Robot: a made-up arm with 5 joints. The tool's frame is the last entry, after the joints. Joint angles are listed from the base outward. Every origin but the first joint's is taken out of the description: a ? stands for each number. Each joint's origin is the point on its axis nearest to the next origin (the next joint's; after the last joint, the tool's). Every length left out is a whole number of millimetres.
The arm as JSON. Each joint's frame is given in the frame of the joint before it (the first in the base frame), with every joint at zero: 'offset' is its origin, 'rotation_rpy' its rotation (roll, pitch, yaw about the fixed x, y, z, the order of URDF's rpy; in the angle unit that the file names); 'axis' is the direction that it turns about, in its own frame. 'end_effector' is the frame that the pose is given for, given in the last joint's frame.
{
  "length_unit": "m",
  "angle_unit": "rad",
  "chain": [
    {
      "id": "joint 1",
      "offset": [
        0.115,
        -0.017,
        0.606
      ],
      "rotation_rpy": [
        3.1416,
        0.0,
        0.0
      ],
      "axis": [
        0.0,
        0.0,
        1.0
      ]
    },
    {
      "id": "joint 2",
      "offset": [
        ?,
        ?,
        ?
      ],
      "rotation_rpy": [
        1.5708,
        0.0,
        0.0
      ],
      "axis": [
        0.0,
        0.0,
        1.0
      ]
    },
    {
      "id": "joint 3",
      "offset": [
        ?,
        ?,
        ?
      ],
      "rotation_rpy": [
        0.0,
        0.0,
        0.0
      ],
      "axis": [
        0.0,
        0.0,
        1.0
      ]
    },
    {
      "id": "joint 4",
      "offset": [
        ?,
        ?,
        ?
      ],
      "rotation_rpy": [
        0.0,
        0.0,
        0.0
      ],
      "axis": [
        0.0,
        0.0,
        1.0
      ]
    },
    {
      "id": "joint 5",
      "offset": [
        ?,
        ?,
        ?
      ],
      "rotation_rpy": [
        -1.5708,
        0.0,
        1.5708
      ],
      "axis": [
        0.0,
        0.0,
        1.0
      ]
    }
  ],
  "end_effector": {
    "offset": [
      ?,
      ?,
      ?
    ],
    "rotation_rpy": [
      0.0,
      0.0,
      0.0
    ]
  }
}
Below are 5 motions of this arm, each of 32 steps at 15 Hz.
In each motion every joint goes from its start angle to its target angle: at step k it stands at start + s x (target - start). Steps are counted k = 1, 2, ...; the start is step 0. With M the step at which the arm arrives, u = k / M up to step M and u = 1 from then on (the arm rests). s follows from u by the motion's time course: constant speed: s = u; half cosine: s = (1 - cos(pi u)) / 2; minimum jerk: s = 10 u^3 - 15 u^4 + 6 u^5.
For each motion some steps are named. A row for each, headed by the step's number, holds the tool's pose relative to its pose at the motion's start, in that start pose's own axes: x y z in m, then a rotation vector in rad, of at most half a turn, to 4 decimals.
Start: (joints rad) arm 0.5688 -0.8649 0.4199 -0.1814 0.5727
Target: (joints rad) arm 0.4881 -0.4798 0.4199 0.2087 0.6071
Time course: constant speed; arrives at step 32
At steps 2, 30, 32:
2: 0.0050 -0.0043 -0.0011 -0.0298 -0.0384 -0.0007
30: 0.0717 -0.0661 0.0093 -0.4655 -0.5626 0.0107
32: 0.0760 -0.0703 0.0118 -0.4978 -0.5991 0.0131

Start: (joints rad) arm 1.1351 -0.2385 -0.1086 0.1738 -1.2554
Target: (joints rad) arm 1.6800 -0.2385 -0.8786 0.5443 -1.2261
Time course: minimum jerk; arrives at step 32
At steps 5, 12, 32:
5: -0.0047 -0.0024 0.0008 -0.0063 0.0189 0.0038
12: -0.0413 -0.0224 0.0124 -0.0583 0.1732 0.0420
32: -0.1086 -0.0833 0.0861 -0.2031 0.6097 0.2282

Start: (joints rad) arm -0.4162 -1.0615 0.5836 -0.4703 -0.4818
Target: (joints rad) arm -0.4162 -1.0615 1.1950 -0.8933 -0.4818
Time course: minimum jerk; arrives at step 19
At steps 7, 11, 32:
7: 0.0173 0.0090 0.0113 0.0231 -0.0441 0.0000
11: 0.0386 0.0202 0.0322 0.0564 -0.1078 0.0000
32: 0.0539 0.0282 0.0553 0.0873 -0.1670 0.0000

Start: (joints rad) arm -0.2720 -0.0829 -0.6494 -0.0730 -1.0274
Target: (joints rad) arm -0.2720 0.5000 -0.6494 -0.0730 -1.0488
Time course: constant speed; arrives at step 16
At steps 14, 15, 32:
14: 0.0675 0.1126 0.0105 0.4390 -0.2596 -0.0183
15: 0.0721 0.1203 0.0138 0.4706 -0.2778 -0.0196
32: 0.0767 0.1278 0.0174 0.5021 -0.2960 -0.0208

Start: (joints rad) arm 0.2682 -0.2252 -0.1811 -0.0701 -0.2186
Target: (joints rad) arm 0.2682 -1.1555 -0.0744 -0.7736 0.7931
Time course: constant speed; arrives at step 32
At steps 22, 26, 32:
22: -0.1193 -0.0256 0.0908 0.1378 1.0608 0.6295
26: -0.1336 -0.0274 0.1140 0.2433 1.2489 0.7115
32: -0.1498 -0.0282 0.1514 0.4483 1.5175 0.8010

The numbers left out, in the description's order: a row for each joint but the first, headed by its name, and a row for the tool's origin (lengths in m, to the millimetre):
joint 2: 0.035 0.008 0.0
joint 3: 0.033 -0.064 0.0
joint 4: 0.128 0.016 0.0
joint 5: 0.064 -0.022 0.0
tool: -0.002 -0.025 0.0

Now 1 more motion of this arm.
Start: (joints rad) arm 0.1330 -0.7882 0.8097 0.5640 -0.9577
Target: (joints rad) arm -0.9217 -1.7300 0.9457 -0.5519 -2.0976
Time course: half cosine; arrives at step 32
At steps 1, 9, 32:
1: 0.0002 -0.0006 0.0004 -0.0050 0.0009 -0.0013
9: 0.0133 -0.0406 0.0390 -0.3926 0.0154 -0.1285
32: 0.0145 -0.0153 0.2162 -1.9157 -1.1507 -1.1118

